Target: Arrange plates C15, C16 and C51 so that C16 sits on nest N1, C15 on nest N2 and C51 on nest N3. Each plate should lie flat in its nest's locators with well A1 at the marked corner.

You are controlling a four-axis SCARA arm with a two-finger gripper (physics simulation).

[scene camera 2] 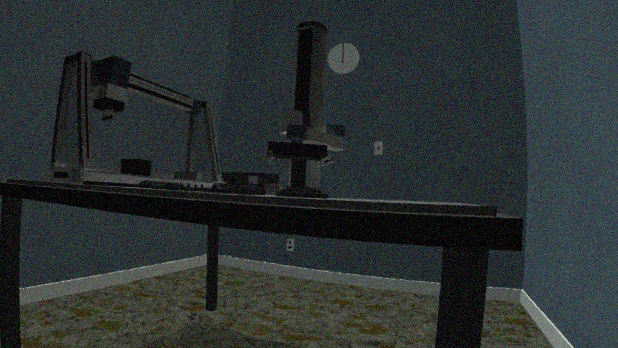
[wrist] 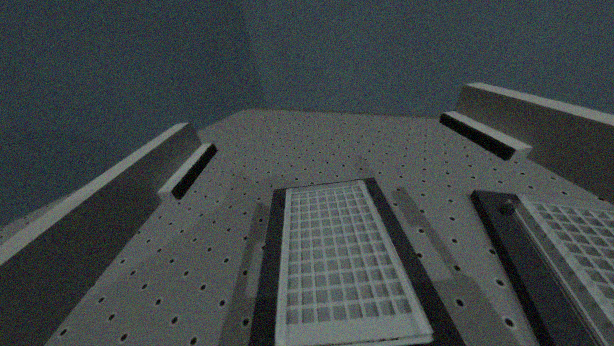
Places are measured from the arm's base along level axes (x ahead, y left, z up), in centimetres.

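Pixels of known places: gripper, between the fingertips: point(scene camera 2: 302, 155) point(wrist: 324, 119).
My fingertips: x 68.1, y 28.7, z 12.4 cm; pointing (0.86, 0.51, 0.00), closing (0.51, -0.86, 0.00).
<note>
Behind a point stands the place of what it marks.
My gripper point(scene camera 2: 300, 158) {y 28.7, x 68.1, z 12.4 cm} point(wrist: 324, 119) {y 28.7, x 68.1, z 12.4 cm} is open and empty, raised above the work surface. In the wrist view its fingers stand wide apart, one on each side of and above plate C16 point(wrist: 345, 250) {y 26.5, x 65.6, z 3.3 cm}. This clear gridded plate looks flat in a dark nest point(wrist: 271, 250) {y 32.2, x 63.5, z 2.5 cm}, within the nest's side rims. Its label does not show, and its A1 corner and the nest's number cannot be read. A second clear gridded plate point(wrist: 585, 240) {y 12.0, x 72.4, z 3.7 cm} lies on another dark nest point(wrist: 515, 255) {y 15.5, x 70.5, z 2.5 cm} at the right, partly cut off; its label is hidden. Plates are too small and dark to identify in the scene view.
The perforated board point(wrist: 200, 250) {y 39.5, x 60.8, z 1.3 cm} surrounds the nests. In the scene view a gantry frame point(scene camera 2: 72, 117) {y -57.3, x 85.0, z 25.4 cm} with a hanging head point(scene camera 2: 111, 75) {y -46.7, x 77.6, z 42.2 cm} stands on the left of the table point(scene camera 2: 350, 220) {y 52.8, x 105.0, z -1.3 cm}. A dark box point(scene camera 2: 136, 167) {y -52.6, x 56.5, z 9.6 cm} and low dark fixtures point(scene camera 2: 245, 177) {y -36.5, x -3.5, z 10.0 cm} lie between it and the arm's column point(scene camera 2: 312, 75) {y 4.3, x 6.1, z 60.1 cm}.
</note>
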